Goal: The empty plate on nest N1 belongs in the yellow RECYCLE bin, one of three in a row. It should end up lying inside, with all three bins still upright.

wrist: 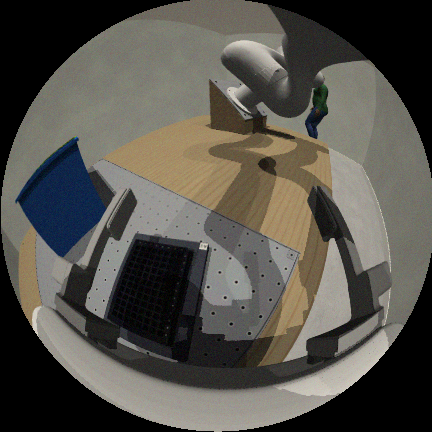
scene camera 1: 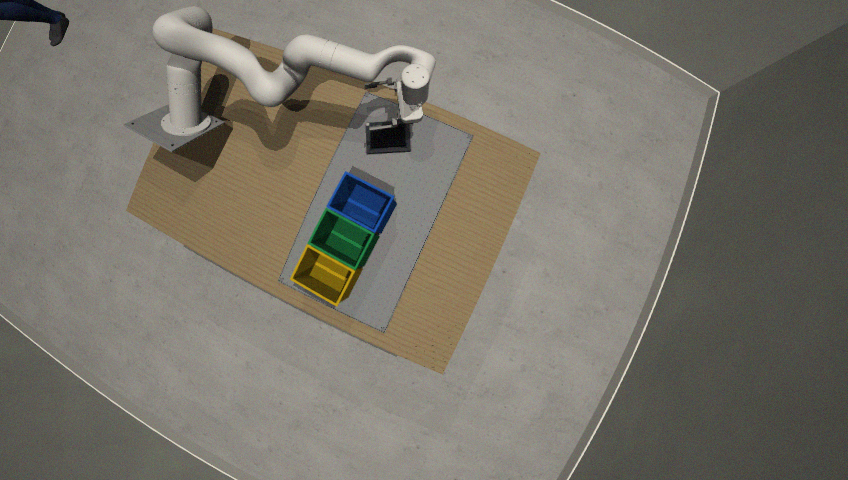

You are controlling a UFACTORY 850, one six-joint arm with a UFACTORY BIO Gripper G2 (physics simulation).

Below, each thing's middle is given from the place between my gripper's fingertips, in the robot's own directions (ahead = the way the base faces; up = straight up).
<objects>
My gripper is now 9 cm short of the black plate (wrist: 146, 301), 3 cm to the left of it and 10 cm above it. Also, from my hand: blue bin (scene camera 1: 363, 203): 16 cm ahead, 30 cm to the right, 3 cm below; dark nest (wrist: 186, 317): 9 cm ahead, 3 cm to the right, 11 cm below; green bin (scene camera 1: 349, 243): 16 cm ahead, 43 cm to the right, 3 cm below.
</objects>
